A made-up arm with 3 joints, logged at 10 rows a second.
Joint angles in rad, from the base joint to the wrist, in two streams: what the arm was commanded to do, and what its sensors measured. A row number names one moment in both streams.
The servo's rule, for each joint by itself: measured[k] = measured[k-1] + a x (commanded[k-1-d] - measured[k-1]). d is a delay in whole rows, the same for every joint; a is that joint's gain. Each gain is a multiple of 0.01, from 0.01 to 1. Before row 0 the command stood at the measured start. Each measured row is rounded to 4 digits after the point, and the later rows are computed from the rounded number. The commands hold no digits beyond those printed.
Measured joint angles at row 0:
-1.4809, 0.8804, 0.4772
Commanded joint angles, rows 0 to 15:
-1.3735, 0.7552, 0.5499
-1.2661, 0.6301, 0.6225
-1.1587, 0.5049, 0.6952
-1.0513, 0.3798, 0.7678
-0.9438, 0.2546, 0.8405
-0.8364, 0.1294, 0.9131
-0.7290, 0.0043, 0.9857
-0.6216, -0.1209, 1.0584
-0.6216, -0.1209, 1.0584
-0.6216, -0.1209, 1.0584
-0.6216, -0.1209, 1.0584
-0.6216, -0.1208, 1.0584
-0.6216, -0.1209, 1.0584
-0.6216, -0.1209, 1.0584
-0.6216, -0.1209, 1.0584
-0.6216, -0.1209, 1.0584
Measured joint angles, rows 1 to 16:
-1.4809, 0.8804, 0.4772
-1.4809, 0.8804, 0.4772
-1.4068, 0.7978, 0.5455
-1.3097, 0.6871, 0.6179
-1.2055, 0.5668, 0.6906
-1.0991, 0.4434, 0.7632
-0.9919, 0.3188, 0.8359
-0.8846, 0.1938, 0.9085
-0.7772, 0.0687, 0.9811
-0.6698, -0.0564, 1.0538
-0.6365, -0.0990, 1.0581
-0.6262, -0.1135, 1.0584
-0.6230, -0.1184, 1.0584
-0.6220, -0.1200, 1.0584
-0.6217, -0.1206, 1.0584
-0.6216, -0.1208, 1.0584
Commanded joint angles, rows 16 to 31:
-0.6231, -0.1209, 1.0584
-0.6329, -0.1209, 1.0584
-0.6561, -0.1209, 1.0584
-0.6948, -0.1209, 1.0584
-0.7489, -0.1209, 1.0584
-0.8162, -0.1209, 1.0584
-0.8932, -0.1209, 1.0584
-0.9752, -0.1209, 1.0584
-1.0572, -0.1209, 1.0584
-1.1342, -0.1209, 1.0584
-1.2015, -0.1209, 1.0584
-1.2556, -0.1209, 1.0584
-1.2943, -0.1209, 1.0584
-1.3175, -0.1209, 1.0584
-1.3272, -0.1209, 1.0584
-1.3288, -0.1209, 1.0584
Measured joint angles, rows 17 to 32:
-0.6216, -0.1209, 1.0584
-0.6216, -0.1209, 1.0584
-0.6226, -0.1209, 1.0584
-0.6297, -0.1209, 1.0584
-0.6479, -0.1209, 1.0584
-0.6803, -0.1209, 1.0584
-0.7276, -0.1209, 1.0584
-0.7887, -0.1209, 1.0584
-0.8608, -0.1209, 1.0584
-0.9397, -0.1209, 1.0584
-1.0208, -0.1209, 1.0584
-1.0990, -0.1209, 1.0584
-1.1697, -0.1209, 1.0584
-1.2290, -0.1209, 1.0584
-1.2741, -0.1209, 1.0584
-1.3040, -0.1209, 1.0584

